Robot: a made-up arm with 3 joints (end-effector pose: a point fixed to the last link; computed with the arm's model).
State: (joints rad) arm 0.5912 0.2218 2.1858
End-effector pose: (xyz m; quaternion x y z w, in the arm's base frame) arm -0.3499 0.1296 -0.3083 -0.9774 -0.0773 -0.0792 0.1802
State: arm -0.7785 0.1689 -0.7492
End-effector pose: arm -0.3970 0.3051 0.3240 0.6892 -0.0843 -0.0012 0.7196
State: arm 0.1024 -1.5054 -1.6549
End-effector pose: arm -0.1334 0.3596 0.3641 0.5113 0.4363 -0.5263 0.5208
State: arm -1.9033 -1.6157 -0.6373
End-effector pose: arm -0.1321 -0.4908 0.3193 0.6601 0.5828 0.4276 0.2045
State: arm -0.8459 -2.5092 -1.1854
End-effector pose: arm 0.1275 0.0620 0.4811 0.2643 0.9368 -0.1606 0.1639
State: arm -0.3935 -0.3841 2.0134
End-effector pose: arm -0.4701 0.3027 0.1253 -0.7109 0.0685 0.1781 0.6769
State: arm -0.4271 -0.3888 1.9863
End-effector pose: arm -0.4709 0.3018 0.1374 -0.6898 0.0688 0.1805 0.6978
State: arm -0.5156 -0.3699 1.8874
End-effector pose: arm -0.4698 0.3055 0.1612 -0.6226 0.0664 0.1715 0.7607
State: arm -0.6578 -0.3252 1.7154
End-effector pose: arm -0.4651 0.3106 0.2013 -0.4978 0.0607 0.1501 0.8520
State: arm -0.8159 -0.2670 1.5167
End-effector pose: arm -0.4566 0.3090 0.2522 -0.3402 0.0524 0.1224 0.9309
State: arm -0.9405 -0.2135 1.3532
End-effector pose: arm -0.4472 0.3007 0.2958 -0.2037 0.0438 0.0971 0.9732
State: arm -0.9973 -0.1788 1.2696
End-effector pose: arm -0.4408 0.2967 0.3156 -0.1352 0.0378 0.0809 0.9868
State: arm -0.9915 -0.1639 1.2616
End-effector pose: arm -0.4382 0.3026 0.3121 -0.1342 0.0352 0.0739 0.9876
